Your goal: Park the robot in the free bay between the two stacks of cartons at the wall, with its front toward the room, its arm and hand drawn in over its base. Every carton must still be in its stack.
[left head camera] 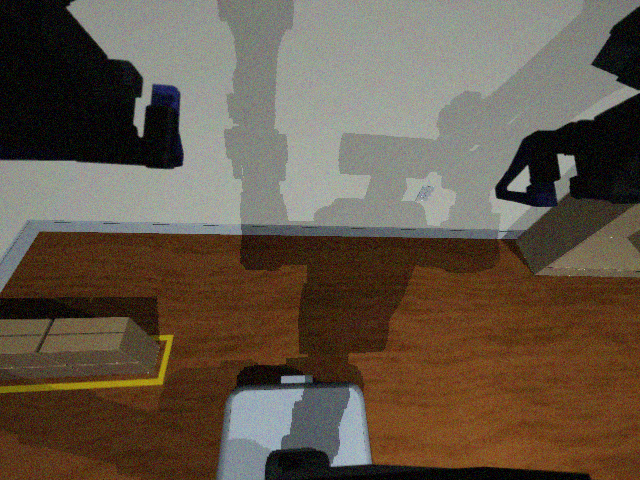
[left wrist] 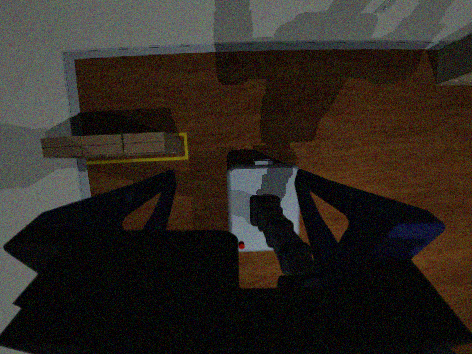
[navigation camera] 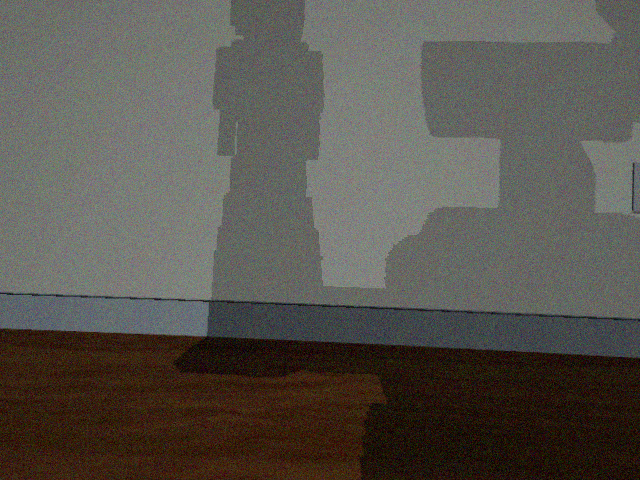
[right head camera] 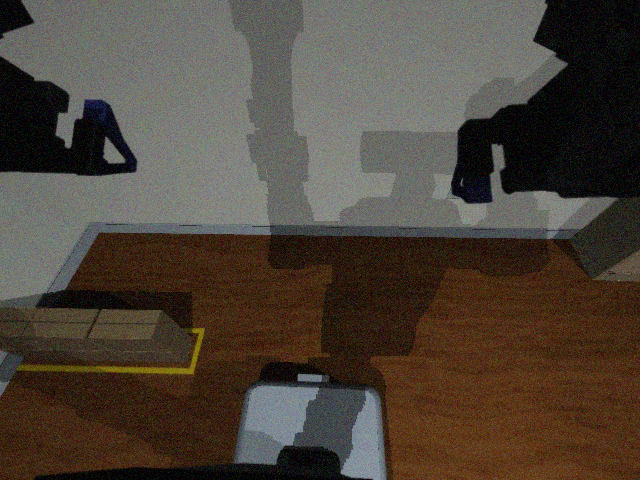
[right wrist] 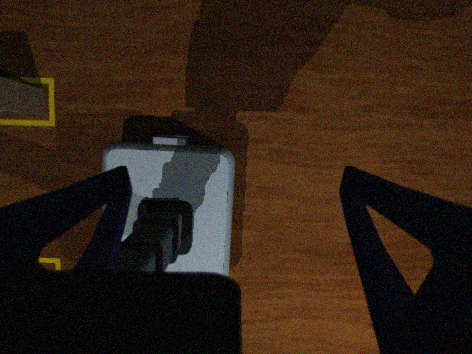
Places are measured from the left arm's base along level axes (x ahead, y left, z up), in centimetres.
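Where they show: left gripper, fingertip midpoint: (left head camera: 131,156) (left wrist: 235,176) (right head camera: 94,165); right gripper, fingertip midpoint: (left head camera: 534,192) (right head camera: 499,186) (right wrist: 235,178).
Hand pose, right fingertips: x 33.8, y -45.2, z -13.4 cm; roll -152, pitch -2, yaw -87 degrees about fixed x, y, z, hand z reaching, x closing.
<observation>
Things, the pixels of their top centre, and the offset from my right fingertips. "*": a spot on its surface instead.
- carton stack at its top centre: (left head camera: 86,333) (right head camera: 125,323) (left wrist: 143,142) dx +14.6, dy +98.6, dz -91.5 cm
- yellow floor outline at a spot on its surface: (right wrist: 51,102) (left head camera: 165,358) (right head camera: 196,350) (left wrist: 185,146) * dx +14.6, dy +82.5, dz -127.5 cm
- yellow outline at a spot on its surface: (right wrist: 59,262) * dx -63.2, dy +80.1, dz -127.5 cm
A carton stack (left head camera: 85,338) (right head camera: 126,324) (left wrist: 144,142) (right wrist: 20,97) stands upright at the left, inside a yellow floor outline (left head camera: 165,361) (right head camera: 196,353) (left wrist: 186,147) (right wrist: 51,102). Part of another yellow outline (right wrist: 59,262) shows lower left in the right wrist view; no second stack is visible there. My white base (left head camera: 258,413) (right head camera: 271,413) (left wrist: 239,180) (right wrist: 215,235) stands right of the stack, apart from it, its front edge toward a wall. My left gripper (left head camera: 164,129) (right head camera: 98,139) (left wrist: 235,176) and right gripper (left head camera: 535,173) (right head camera: 475,165) (right wrist: 235,170) are open and empty, held out over or ahead of the base.
The wall (left head camera: 129,196) (right head camera: 170,186) (navigation camera: 103,155) with a pale skirting board (left head camera: 129,227) (navigation camera: 103,312) runs across ahead and bears the robot's shadow. A side wall meets it at the left. A tan box-like unit (left head camera: 550,237) (right head camera: 610,240) (left wrist: 450,62) stands at the far right by the wall.
</observation>
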